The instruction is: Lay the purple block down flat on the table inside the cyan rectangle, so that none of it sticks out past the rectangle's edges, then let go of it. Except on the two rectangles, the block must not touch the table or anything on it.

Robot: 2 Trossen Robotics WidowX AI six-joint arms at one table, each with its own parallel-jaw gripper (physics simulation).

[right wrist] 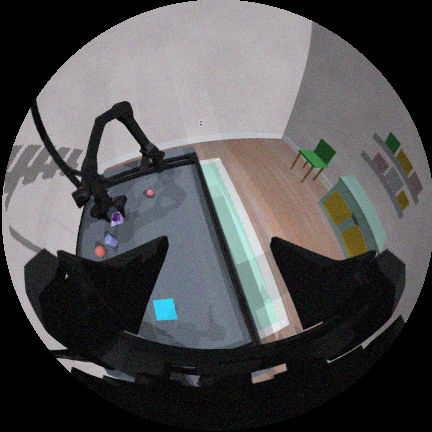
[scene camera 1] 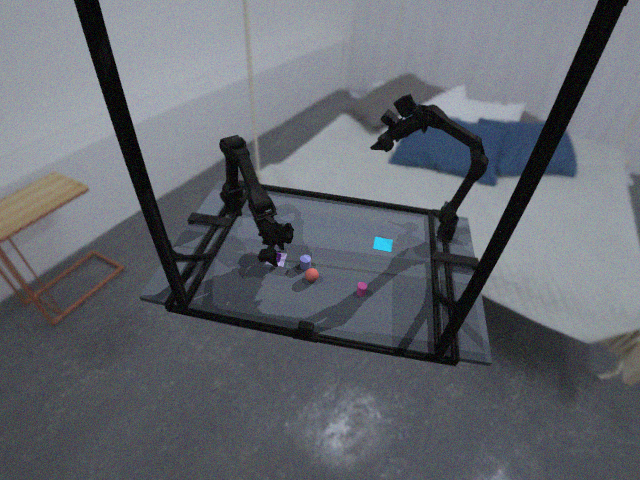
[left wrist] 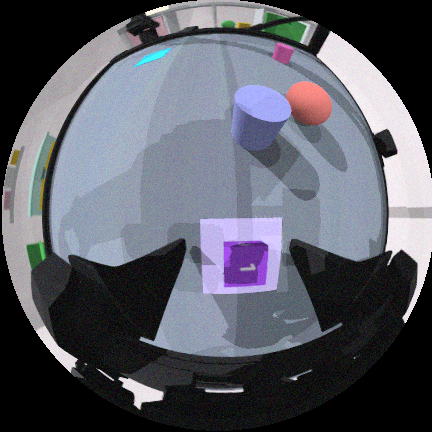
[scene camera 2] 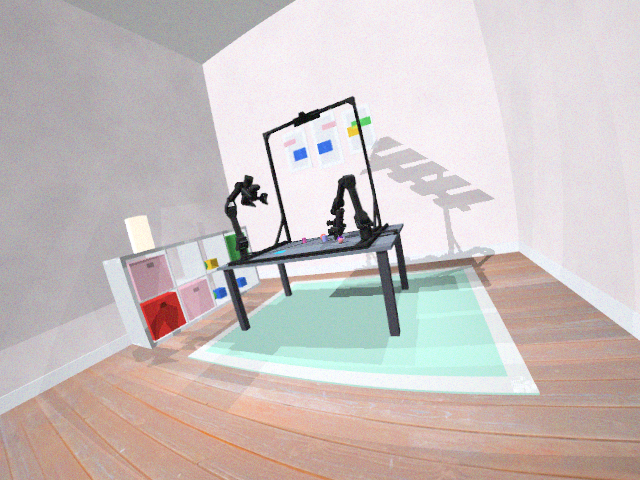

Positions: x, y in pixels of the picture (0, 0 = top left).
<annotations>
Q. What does the lavender cylinder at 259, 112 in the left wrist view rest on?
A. The table.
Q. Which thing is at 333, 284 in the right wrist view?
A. My right gripper.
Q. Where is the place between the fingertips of my left gripper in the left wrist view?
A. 239, 244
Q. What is my right gripper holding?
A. Nothing.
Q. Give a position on a pale lilac rectangle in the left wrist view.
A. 213, 231
</annotations>
